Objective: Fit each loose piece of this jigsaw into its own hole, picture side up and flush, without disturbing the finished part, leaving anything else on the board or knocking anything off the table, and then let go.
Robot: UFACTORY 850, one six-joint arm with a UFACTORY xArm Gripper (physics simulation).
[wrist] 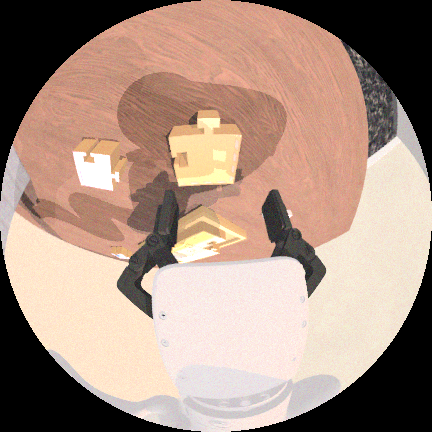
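Note:
My gripper (222, 197) is open, with nothing between its fingers. One loose jigsaw piece (207, 152), yellow on top with a knob at its far edge and a notch at its left, lies flat on the table a little beyond the fingertips. A second loose piece (94, 172), with a white-looking top, a notch at its far edge and a knob at its right, lies at the left. The jigsaw board (231, 234) with its raised yellow rim lies lower down, beyond the palm. The left finger and palm hide part of it; its holes are not clearly visible.
The wooden table (320, 150) has its near edge just beyond the palm and its right edge beside a dark speckled floor patch. A small block (119, 252) lies near the near edge at left. A white block (289, 214) is mostly hidden behind the right finger.

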